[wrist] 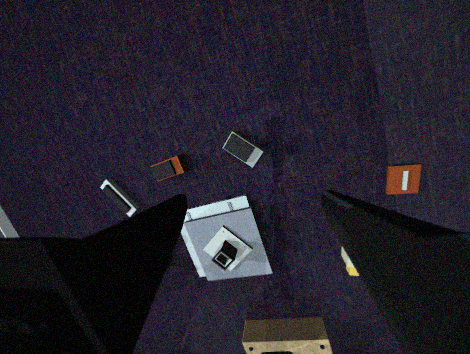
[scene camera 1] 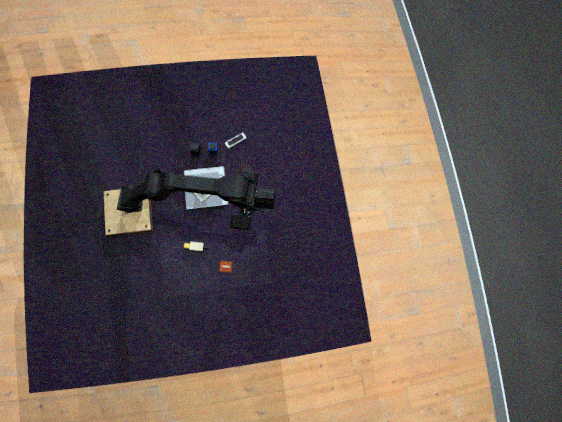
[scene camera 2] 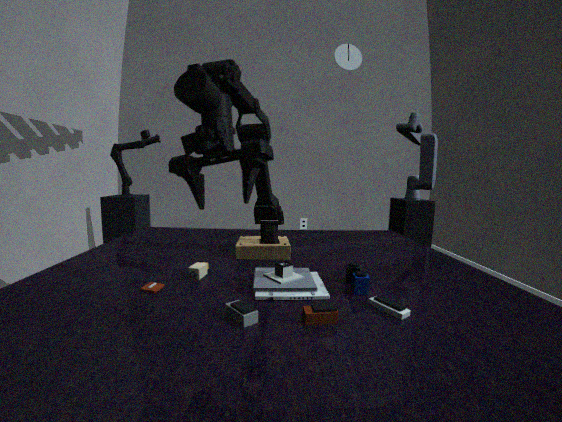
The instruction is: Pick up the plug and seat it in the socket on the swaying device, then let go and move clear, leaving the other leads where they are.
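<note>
A cream block with a yellow end (scene camera 1: 196,246) (scene camera 2: 198,270) (wrist: 347,259), plug-like in shape, lies on the dark mat; in the wrist view a finger hides part of it. The device is a small white plate (scene camera 2: 296,277) (wrist: 214,247) with a dark-topped socket block (scene camera 2: 284,270) (wrist: 223,258), on a grey slab (scene camera 2: 264,282) (wrist: 254,245) over a white base. It looks turned relative to the slab. In scene camera 1 the arm partly covers it. My gripper (scene camera 2: 224,204) (wrist: 253,198) is wide open and empty, high above the mat, between the device and the cream block in scene camera 2.
Around the device lie a grey block (scene camera 2: 243,315) (wrist: 242,149), an orange block (scene camera 2: 320,316) (wrist: 178,166), a white-framed piece (scene camera 2: 400,314) (wrist: 131,211), a blue block (scene camera 1: 212,146) (scene camera 2: 361,284) and a black block (scene camera 1: 195,148). A flat orange tile (scene camera 1: 225,266) (scene camera 2: 152,287) (wrist: 395,179) lies near the cream block.
</note>
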